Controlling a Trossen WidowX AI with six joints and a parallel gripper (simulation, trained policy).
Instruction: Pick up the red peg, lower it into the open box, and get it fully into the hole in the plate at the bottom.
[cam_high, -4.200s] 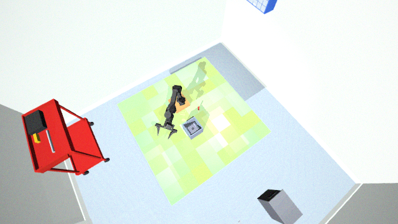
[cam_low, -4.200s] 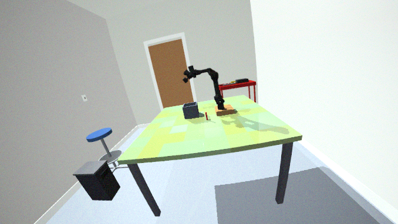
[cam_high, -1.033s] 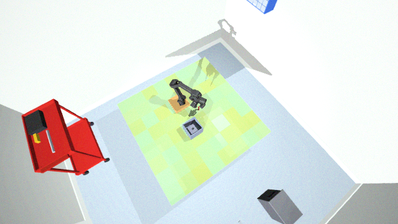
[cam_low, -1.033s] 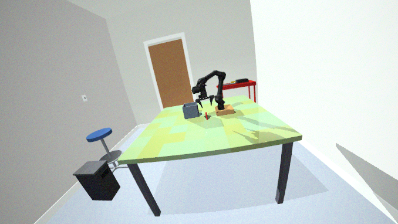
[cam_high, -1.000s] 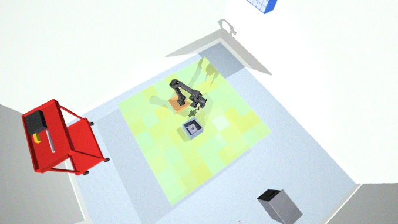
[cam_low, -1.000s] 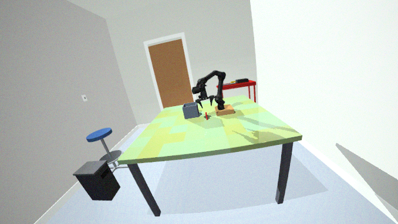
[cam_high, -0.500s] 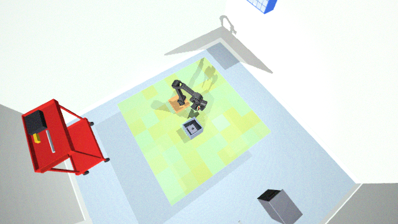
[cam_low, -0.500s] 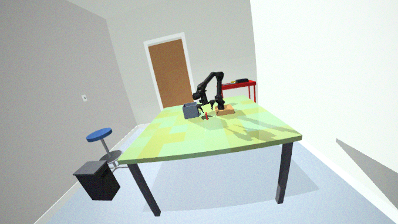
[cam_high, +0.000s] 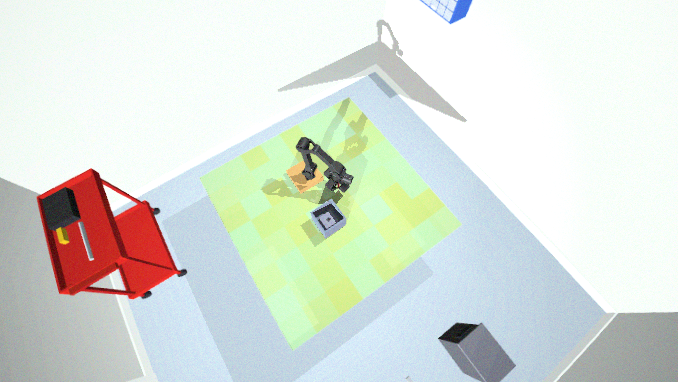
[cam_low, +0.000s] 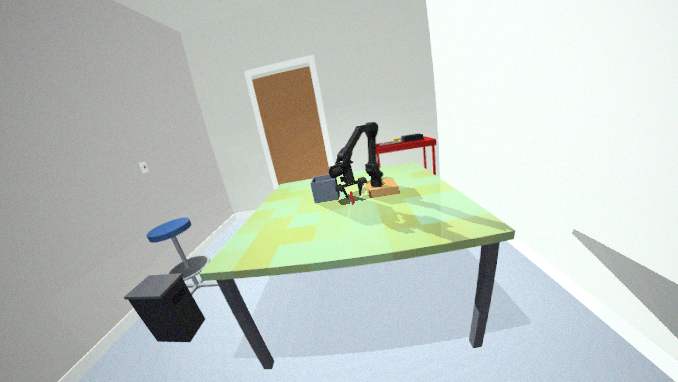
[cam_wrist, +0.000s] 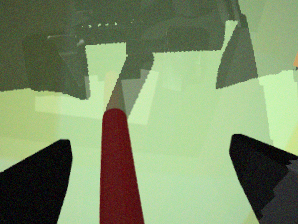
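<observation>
Now: the red peg 10 mm ahead of my gripper tip and 10 mm to the left of it.
</observation>
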